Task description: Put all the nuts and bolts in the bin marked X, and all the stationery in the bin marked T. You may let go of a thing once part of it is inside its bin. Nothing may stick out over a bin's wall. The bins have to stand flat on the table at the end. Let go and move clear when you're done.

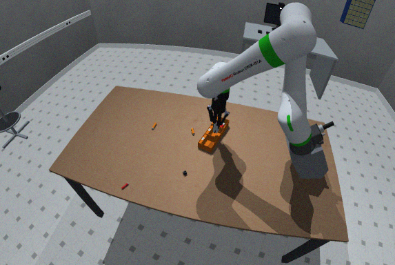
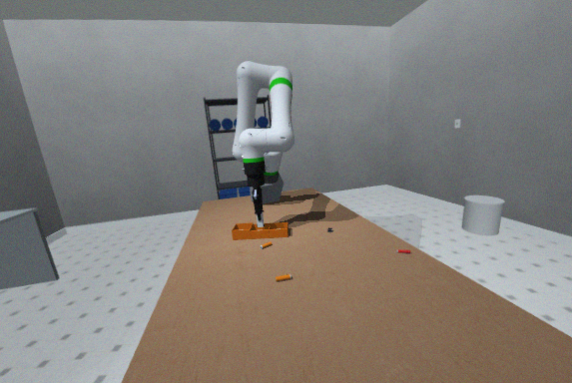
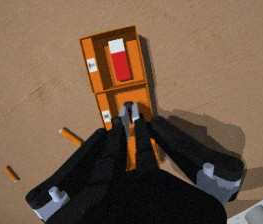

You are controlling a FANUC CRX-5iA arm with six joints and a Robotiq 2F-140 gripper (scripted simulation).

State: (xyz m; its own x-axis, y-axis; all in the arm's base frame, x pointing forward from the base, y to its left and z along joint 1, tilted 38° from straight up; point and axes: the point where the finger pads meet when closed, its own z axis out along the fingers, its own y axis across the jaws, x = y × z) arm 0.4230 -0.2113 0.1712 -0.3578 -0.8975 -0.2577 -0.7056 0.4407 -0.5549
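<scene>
Right now my hand is 10 mm short of the orange bin tray and 50 mm above it. Also, from my hand: red stick: 460 mm ahead, 380 mm to the left, 70 mm below; then white eraser: 40 mm behind, 80 mm to the right, 60 mm below.
</scene>
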